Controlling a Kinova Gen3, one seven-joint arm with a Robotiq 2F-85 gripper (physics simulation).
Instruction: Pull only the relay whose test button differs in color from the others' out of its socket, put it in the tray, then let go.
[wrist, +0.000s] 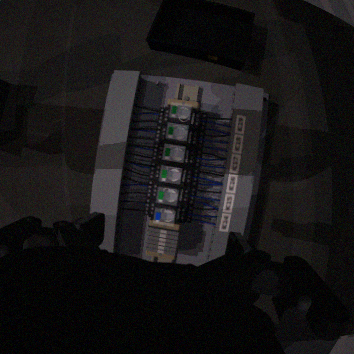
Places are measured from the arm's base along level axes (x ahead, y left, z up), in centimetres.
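Pixels of known places: gripper, fingertip midpoint: (163, 237).
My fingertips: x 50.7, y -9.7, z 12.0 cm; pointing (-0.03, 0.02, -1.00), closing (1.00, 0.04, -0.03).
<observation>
Behind a point stands the place of what it marks.
The relay with the blue test button (164, 216) @(x 49.3, y -11.7, z -2.2 cm) sits in its socket at the near end of the row, beside the label K14 (224, 222) @(x 57.6, y -11.7, z -4.7 cm). The other relays, such as the one at the far end (180, 112) @(x 49.1, y 1.9, z -2.2 cm) and the one next to the blue one (167, 195) @(x 49.2, y -8.9, z -2.2 cm), have green test buttons and sit in their sockets. A dark tray (200, 32) @(x 49.6, y 19.0, z -8.7 cm) lies beyond the panel at the top of the view. My gripper (163, 237) @(x 50.7, y -9.7, z 12.0 cm) is open and empty, its fingers wide apart at the lower left and lower right, in line with the near end of the row.
Grey wire ducts (119, 107) @(x 39.9, y 2.1, z -4.7 cm) (248, 100) @(x 58.3, y 6.0, z -4.7 cm) run along both sides of the relay row, with black and blue wires between. Terminal blocks (161, 241) @(x 49.2, y -15.9, z -4.3 cm) stand at the near end of the rail. Labels K14 to K19 run along the right duct. The scene is dark.
</observation>
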